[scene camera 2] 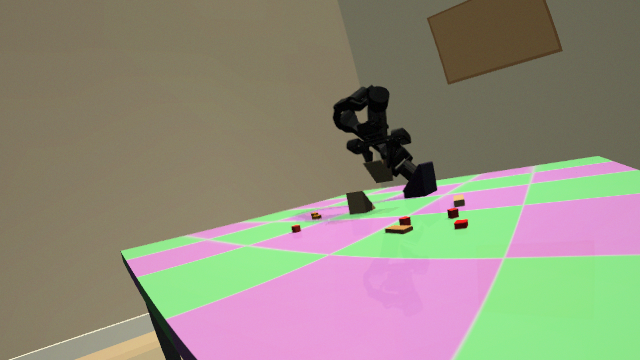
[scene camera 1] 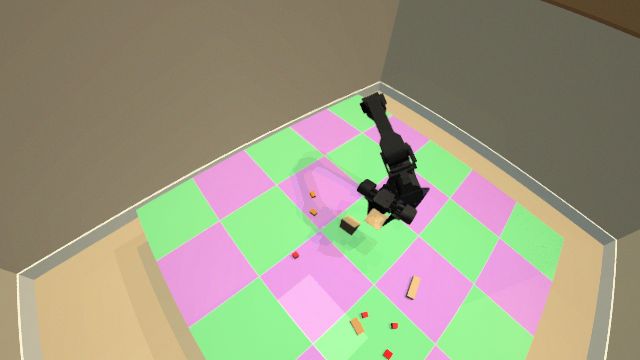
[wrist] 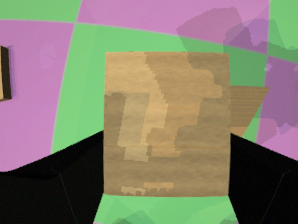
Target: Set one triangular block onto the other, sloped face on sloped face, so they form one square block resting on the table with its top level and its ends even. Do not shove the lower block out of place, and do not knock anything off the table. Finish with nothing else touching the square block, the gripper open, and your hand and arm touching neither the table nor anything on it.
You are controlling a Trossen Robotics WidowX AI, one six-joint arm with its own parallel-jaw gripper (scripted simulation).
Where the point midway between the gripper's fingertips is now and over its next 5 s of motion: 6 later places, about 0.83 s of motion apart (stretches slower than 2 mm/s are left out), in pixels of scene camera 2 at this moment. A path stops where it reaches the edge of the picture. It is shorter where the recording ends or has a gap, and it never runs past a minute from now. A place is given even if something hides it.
My gripper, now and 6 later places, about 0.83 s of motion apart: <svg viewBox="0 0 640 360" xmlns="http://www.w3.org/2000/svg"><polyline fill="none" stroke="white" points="379,169 364,156 362,179 362,190 362,194 362,198 364,170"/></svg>
